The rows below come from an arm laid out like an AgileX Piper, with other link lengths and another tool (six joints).
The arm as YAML. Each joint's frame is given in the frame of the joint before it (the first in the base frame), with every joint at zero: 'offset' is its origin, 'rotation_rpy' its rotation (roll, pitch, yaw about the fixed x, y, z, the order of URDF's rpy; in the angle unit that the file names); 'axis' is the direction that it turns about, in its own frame. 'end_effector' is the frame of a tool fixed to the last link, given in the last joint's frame.
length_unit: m
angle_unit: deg
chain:
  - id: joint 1
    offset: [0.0, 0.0, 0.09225]
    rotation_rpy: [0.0, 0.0, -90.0]
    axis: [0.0, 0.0, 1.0]
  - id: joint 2
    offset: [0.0, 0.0, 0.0]
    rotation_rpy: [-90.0, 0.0, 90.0]
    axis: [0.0, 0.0, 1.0]
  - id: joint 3
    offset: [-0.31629, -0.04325, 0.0]
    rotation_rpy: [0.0, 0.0, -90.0]
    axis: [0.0, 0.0, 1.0]
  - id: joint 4
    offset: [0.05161, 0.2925, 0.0]
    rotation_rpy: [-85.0, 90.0, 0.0]
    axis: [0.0, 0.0, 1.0]
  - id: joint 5
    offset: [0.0, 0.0, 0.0]
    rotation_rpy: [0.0, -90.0, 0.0]
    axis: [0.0, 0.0, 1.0]
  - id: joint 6
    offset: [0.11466, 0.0, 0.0]
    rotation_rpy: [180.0, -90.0, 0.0]
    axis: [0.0, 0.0, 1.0]
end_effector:
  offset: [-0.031, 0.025, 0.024]
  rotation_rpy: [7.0, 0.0, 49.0]
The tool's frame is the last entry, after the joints.
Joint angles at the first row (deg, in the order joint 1, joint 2, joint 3, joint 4, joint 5, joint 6):
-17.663, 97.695, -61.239, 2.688, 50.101, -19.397
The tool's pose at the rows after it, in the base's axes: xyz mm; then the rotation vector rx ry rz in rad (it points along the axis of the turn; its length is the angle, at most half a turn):
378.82 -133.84 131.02 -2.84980 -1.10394 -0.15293
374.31 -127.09 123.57 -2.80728 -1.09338 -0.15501
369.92 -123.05 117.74 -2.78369 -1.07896 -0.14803
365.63 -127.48 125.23 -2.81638 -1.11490 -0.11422
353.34 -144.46 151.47 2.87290 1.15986 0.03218
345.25 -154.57 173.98 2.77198 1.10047 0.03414
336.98 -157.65 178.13 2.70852 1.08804 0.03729
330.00 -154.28 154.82 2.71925 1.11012 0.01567
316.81 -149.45 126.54 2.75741 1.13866 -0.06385
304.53 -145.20 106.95 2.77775 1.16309 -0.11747
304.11 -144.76 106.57 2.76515 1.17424 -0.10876
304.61 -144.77 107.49 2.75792 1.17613 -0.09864
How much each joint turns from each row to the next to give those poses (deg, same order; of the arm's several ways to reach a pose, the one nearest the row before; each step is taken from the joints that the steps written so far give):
0.000, 0.001, 0.535, 2.098, 0.405, -1.989
0.000, -0.001, 1.276, 2.636, 0.285, -1.740
0.000, -0.001, 1.047, 1.371, 0.198, -0.655
0.050, -1.263, 0.189, -3.438, 0.429, 1.216
-0.001, -4.032, 0.699, -11.059, 0.145, 5.206
-0.050, -3.442, 0.915, -6.714, -1.309, 4.181
-0.039, -2.073, 2.479, -3.978, -2.503, 2.021
0.000, 0.817, 3.681, -0.422, -3.176, 0.467
0.052, 1.379, 3.724, -0.177, -1.013, 0.246
-0.001, 0.690, 3.170, -0.332, -1.220, 0.126
0.002, -0.230, 0.494, -0.357, -0.823, -0.195
0.000, -0.182, 0.114, -0.162, -0.458, 0.001

